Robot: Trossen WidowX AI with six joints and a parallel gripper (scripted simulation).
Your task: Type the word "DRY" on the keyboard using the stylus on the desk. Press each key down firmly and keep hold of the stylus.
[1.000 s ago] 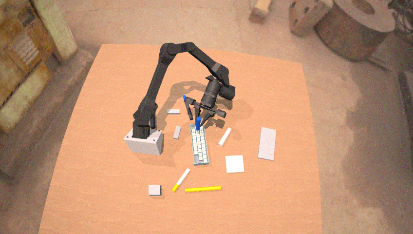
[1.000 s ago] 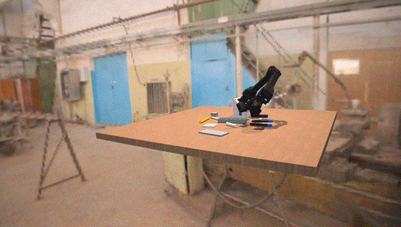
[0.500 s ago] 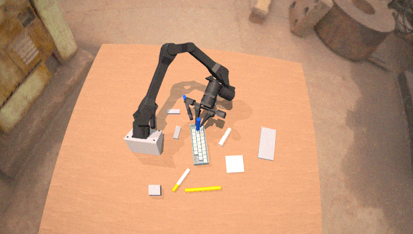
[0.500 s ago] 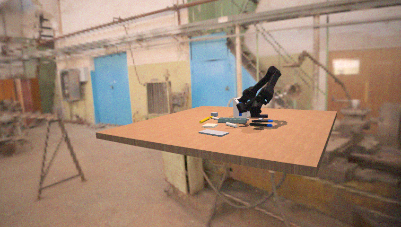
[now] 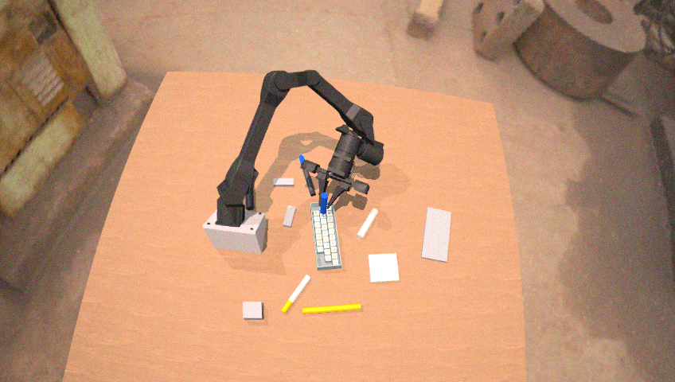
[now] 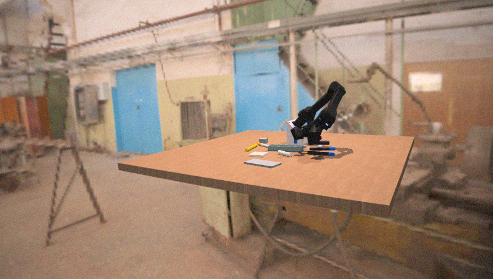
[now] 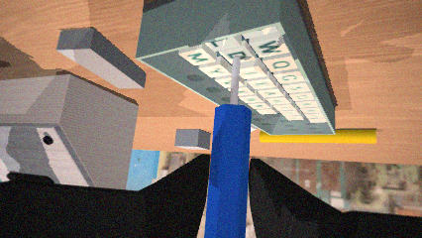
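Now: gripper tip 13 cm short of the white cylinder, 6 cm above it and 1 cm to the left of it. The rest, counted from my gripper tip: blue stylus: 1 cm below; stylus tip: 5 cm below; white pad: 18 cm ahead, 14 cm to the right, 6 cm below.
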